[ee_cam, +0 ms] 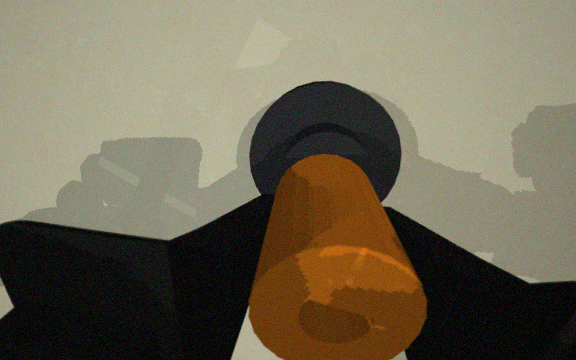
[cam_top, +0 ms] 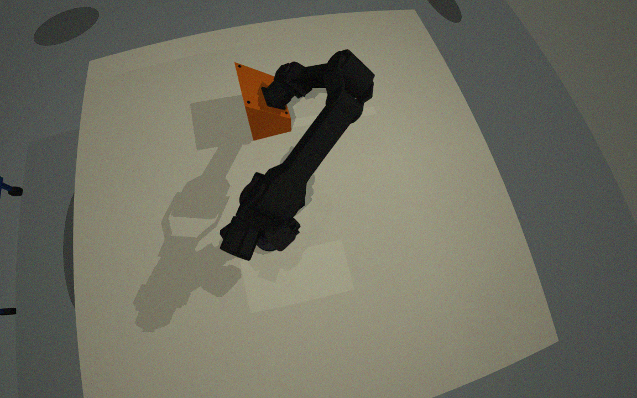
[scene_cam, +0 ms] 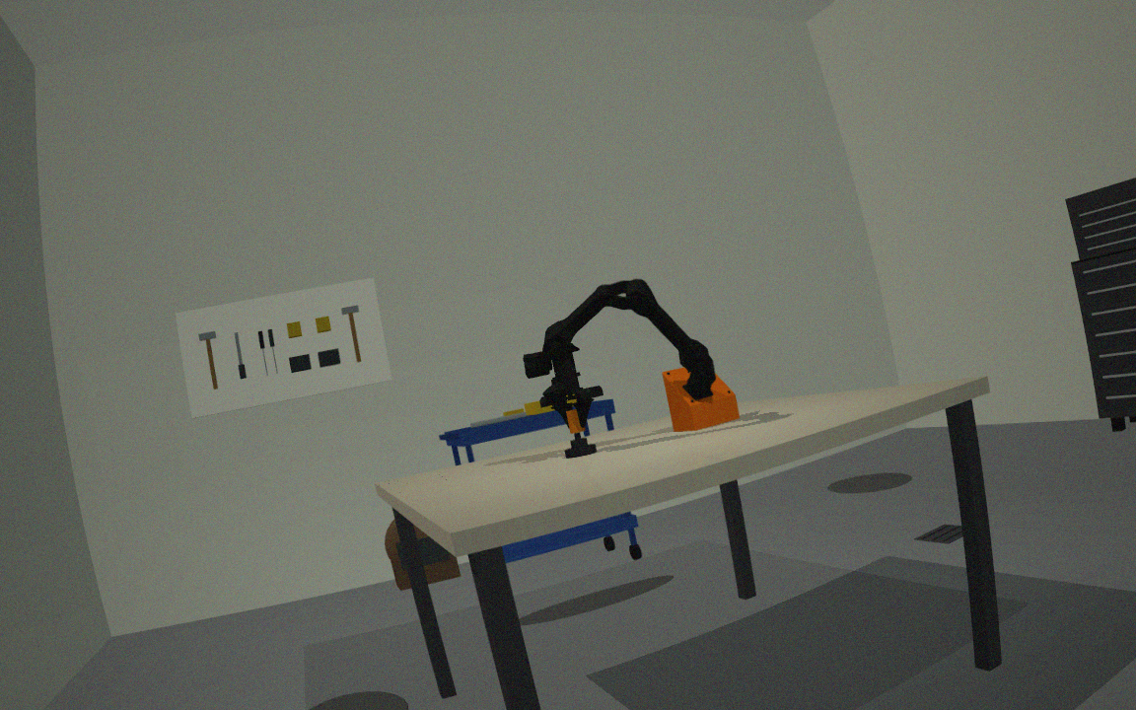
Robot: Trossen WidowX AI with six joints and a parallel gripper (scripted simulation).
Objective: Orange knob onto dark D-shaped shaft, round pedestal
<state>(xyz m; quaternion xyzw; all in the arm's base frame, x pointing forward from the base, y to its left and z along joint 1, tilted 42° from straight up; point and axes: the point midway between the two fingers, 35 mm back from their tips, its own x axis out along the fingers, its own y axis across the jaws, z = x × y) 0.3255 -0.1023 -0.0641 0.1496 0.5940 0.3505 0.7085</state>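
Now: the orange knob 20 mm above my gripper tip. Also, from my gripper tip: dark round pedestal 40 mm below.
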